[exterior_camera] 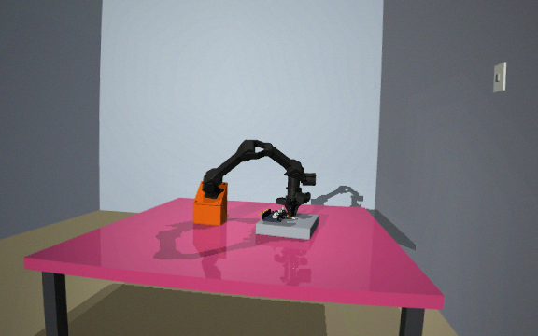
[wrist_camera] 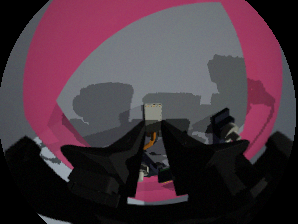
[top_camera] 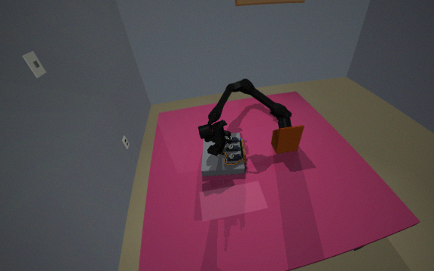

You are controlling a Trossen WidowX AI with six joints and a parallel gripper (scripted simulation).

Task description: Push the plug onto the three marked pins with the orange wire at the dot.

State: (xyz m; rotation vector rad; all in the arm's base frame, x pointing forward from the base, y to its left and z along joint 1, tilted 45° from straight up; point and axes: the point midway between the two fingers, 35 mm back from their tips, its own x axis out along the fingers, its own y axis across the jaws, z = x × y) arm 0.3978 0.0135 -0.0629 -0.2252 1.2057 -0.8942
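My gripper tip is now 30 mm short of the grey printed holder, 30 mm above it and 20 mm to the left of it. Also, from my gripper tip: blue band: 130 mm behind, 80 mm to the right, 20 mm above.
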